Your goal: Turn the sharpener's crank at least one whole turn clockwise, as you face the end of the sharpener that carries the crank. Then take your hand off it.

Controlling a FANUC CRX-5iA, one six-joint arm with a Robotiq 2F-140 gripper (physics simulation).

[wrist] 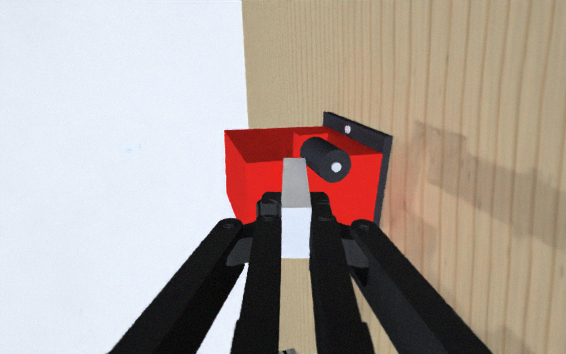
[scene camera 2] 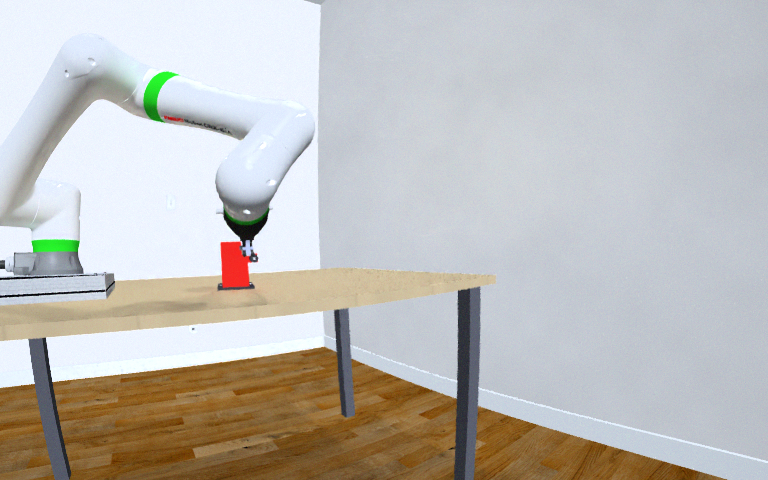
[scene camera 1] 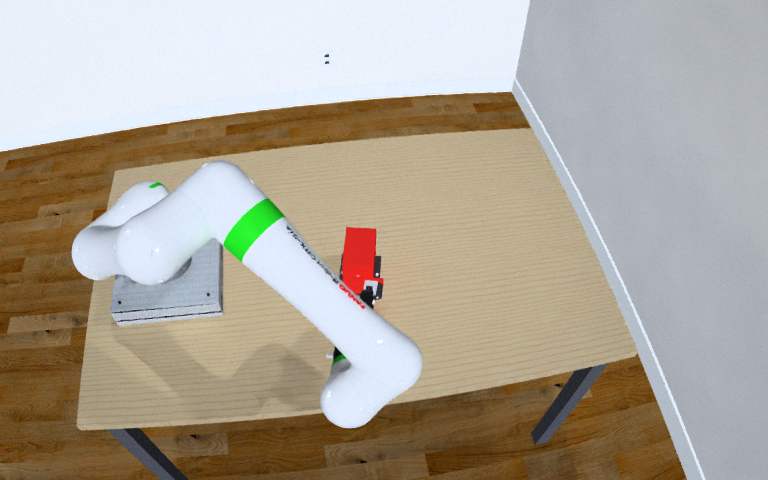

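Pixels of known places: gripper, fingertip midpoint: (wrist: 293, 177) (scene camera 1: 371, 283); arm's base at its link origin: (scene camera 2: 56, 274).
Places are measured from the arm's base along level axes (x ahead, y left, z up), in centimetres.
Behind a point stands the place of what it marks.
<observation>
The red sharpener (scene camera 1: 360, 249) {x 49.6, y -16.0, z 7.2 cm} (scene camera 2: 232, 266) {x 47.1, y -20.0, z 0.7 cm} (wrist: 350, 195) {x 47.7, y -20.3, z -2.1 cm} stands upright on its dark base plate (scene camera 1: 377, 264) {x 55.2, y -12.8, z -4.8 cm} (scene camera 2: 235, 287) {x 47.6, y -20.2, z -5.0 cm} (wrist: 385, 167) {x 50.0, y -21.1, z -5.3 cm} on the table. Its crank has a black cylindrical knob (scene camera 1: 379, 289) {x 51.3, y -26.2, z 3.7 cm} (scene camera 2: 253, 258) {x 50.2, y -27.6, z 2.7 cm} (wrist: 325, 159) {x 50.9, y -27.7, z 3.5 cm} with a pale dot on its end. In the scene camera 2 view the knob sits at the right of the body, a little below its top. My gripper (scene camera 1: 370, 285) {x 49.9, y -24.3, z 4.4 cm} (scene camera 2: 247, 249) {x 49.9, y -24.3, z 4.4 cm} (wrist: 293, 177) {x 49.9, y -24.3, z 4.4 cm} is shut and empty. Its pale fingertips are beside the knob, at its upper left in the scene camera 2 view. The frames do not settle whether they touch it. Part of the crank end is hidden behind the fingers.
The wooden table (scene camera 1: 481, 226) {x 87.6, y -7.7, z -5.6 cm} (scene camera 2: 368, 288) {x 72.5, y -45.8, z -5.6 cm} carries the arm's grey mounting plate (scene camera 1: 169, 310) {x -0.4, y -15.4, z -0.9 cm} (scene camera 2: 56, 285) {x 1.1, y -15.6, z -1.7 cm} at the left. The arm's forearm (scene camera 1: 317, 283) {x 33.9, y -44.9, z 38.3 cm} (scene camera 2: 209, 110) {x 31.1, y -47.2, z 32.2 cm} reaches over the table and partly covers the sharpener area in the scene camera 1 view. Walls stand behind and at the right.
</observation>
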